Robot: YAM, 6 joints.
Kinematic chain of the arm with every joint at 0, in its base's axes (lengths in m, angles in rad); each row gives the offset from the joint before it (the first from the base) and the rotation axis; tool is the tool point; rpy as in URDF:
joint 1: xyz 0 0 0.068 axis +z
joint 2: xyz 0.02 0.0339 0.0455 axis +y
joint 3: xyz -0.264 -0.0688 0 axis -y
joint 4: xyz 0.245 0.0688 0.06 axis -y
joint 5: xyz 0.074 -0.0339 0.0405 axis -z
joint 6: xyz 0.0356 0 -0.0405 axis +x
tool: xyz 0 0 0 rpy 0 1.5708 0
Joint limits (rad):
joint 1: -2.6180..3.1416
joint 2: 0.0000..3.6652
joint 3: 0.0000..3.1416
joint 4: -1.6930..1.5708
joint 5: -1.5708..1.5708
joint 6: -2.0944..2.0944
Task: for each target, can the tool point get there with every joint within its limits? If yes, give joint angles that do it. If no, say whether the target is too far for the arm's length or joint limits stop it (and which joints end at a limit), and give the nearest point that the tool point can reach.
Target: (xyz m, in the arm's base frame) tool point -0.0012 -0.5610 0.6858
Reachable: no: too far | nearest point -0.0010 -0.4499 0.5683 | short by 0.162 m
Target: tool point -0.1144 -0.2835 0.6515
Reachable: yes | joints -1.8996 1.9412 2.5477 0.7480 0.4903 1.7298
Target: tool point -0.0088 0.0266 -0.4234
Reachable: no: joint limits stop it (at a limit: joint 2) | nearest point -0.0237 0.0717 -0.3362 | short by 0.099 m
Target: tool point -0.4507 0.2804 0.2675
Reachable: yes | joints 2.6165 2.4844 2.5595 -1.0206 0.4894 1.3324
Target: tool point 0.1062 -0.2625 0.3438
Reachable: yes | joints -1.2030 1.1904 0.9216 0.1995 -0.1321 -0.8008
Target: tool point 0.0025 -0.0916 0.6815
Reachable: yes | joints 1.5436 1.1254 2.1816 1.1644 0.1411 -0.1795
